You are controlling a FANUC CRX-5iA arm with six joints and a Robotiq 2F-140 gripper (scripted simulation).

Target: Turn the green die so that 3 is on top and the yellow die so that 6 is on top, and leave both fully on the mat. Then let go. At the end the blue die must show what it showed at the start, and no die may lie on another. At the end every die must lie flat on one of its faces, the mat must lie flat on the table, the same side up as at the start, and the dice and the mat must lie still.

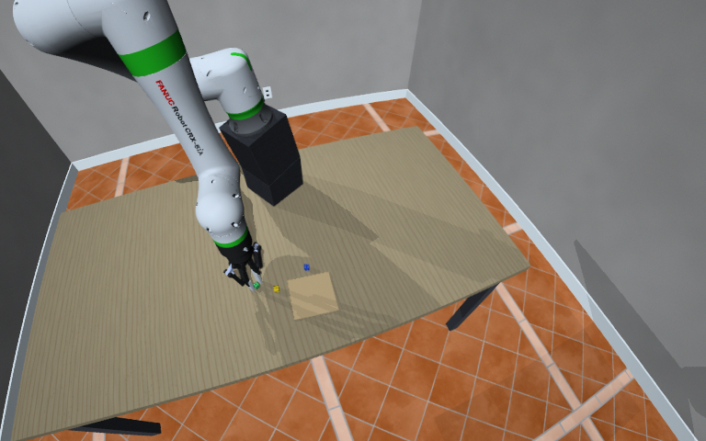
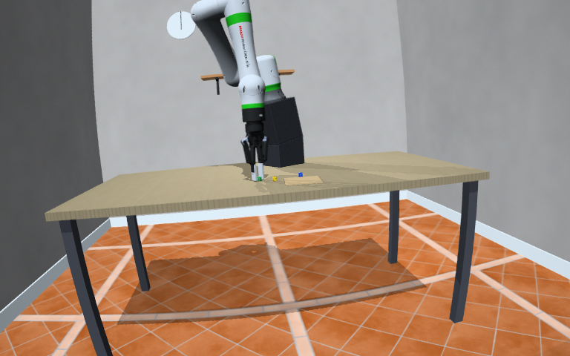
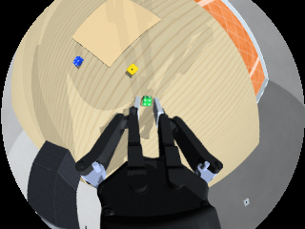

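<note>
My hand is 3 cm above the green die. The rest, counted from my hand: tan mat 17 cm to the left, 8 cm ahead, 3 cm below; blue die 18 cm to the left, 3 cm below, 2 cm behind; yellow die 7 cm to the left, 3 cm below, 3 cm ahead.
</note>
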